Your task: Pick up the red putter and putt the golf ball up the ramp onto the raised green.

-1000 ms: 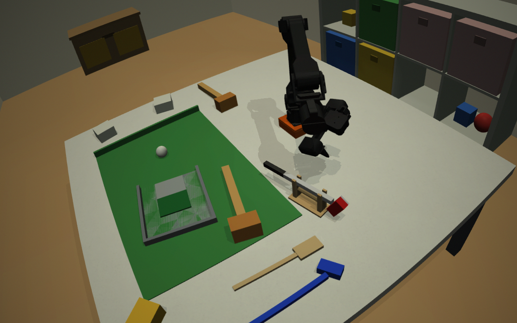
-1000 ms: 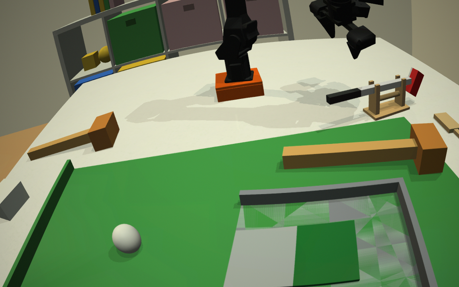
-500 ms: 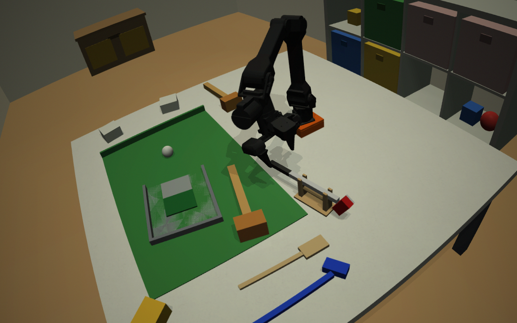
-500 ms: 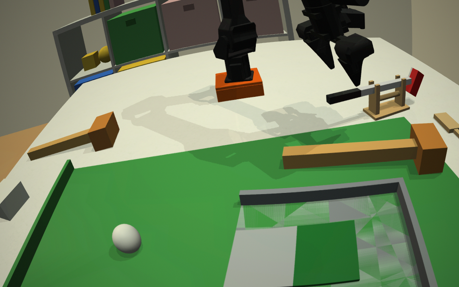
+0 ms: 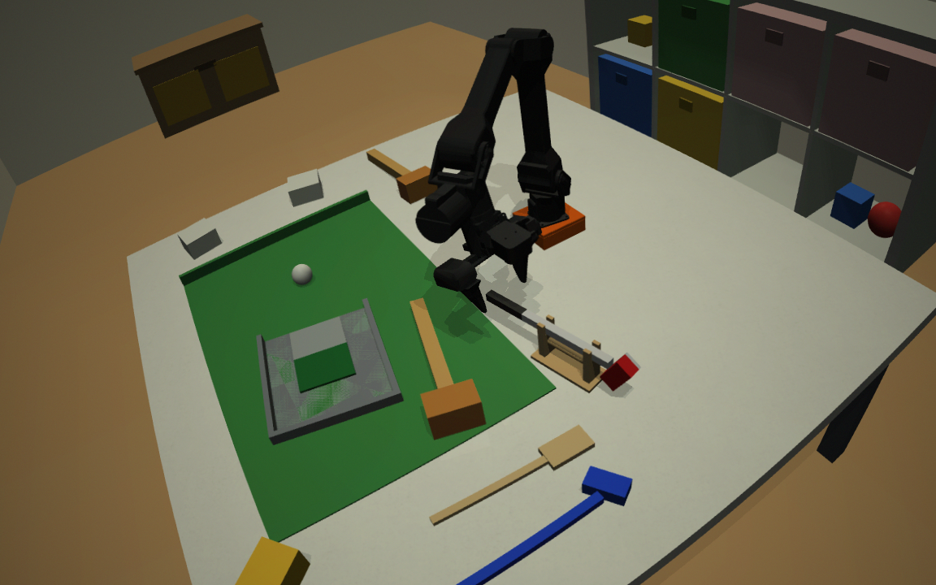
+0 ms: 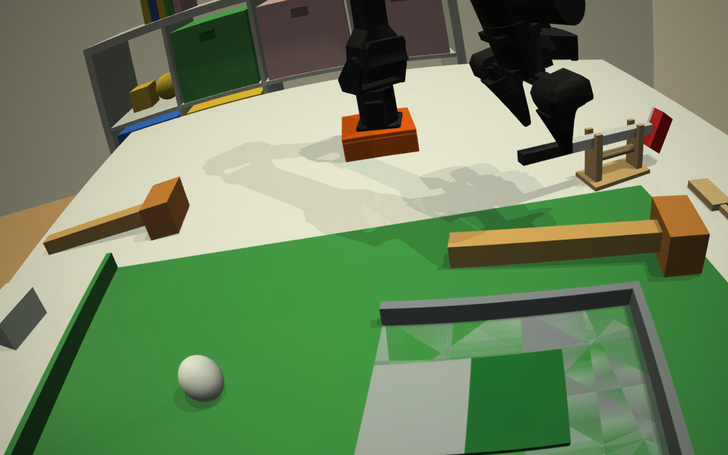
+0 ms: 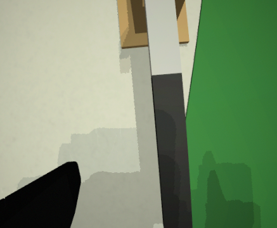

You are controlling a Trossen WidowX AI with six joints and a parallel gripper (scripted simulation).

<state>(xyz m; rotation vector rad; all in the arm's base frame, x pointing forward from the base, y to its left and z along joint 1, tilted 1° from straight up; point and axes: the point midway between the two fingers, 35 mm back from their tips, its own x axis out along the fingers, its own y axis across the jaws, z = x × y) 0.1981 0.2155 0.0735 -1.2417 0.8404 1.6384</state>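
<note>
Now: the red putter 50 mm behind my gripper tip, 100 mm to the left of it and 20 mm below it. The rest, counted from my gripper tip: green mat: 280 mm ahead, 170 mm to the right, 80 mm below; then wooden rack: 50 mm behind, 120 mm to the left, 50 mm below; then grey-walled frame: 310 mm ahead, 50 mm to the right, 70 mm below.
</note>
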